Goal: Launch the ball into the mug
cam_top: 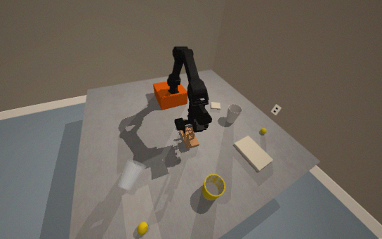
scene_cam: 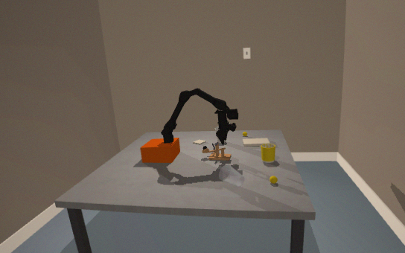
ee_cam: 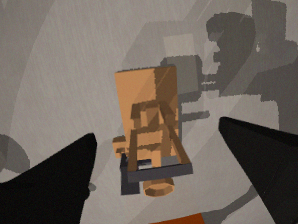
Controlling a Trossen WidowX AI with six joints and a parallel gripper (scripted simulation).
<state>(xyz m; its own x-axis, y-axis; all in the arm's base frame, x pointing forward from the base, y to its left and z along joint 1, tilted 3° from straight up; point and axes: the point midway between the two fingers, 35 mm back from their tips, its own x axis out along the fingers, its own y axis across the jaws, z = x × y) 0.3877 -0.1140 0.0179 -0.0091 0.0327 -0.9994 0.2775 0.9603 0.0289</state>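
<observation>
Now: gripper tip 20 cm to the right of the small black ball, 13 cm past it and 10 cm above it. Also, from my gripper tip: wooden catapult (7 cm behind, 6 cm below, 4 cm to the left); then yellow mug (27 cm ahead, 9 cm to the right, 9 cm below); then beige board (27 cm to the left, 27 cm ahead, 11 cm below).
</observation>
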